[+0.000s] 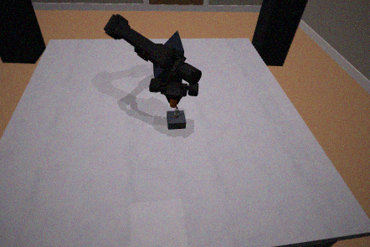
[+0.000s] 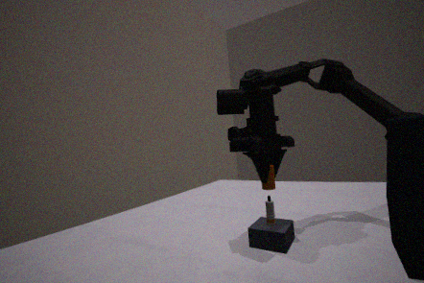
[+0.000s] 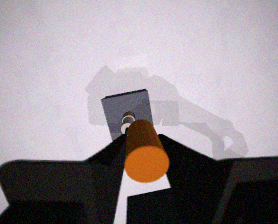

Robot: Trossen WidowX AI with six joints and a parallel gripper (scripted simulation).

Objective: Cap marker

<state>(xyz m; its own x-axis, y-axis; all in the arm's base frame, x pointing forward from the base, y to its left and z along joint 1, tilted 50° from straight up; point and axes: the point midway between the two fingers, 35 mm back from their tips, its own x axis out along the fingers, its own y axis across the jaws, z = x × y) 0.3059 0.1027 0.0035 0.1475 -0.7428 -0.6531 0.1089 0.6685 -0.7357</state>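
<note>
Now: gripper tip 10 mm past the dark holder block, 20 mm to the right of it and 100 mm above it. The rest, counted from my gripper tip: orange cap (10 mm above).
</note>
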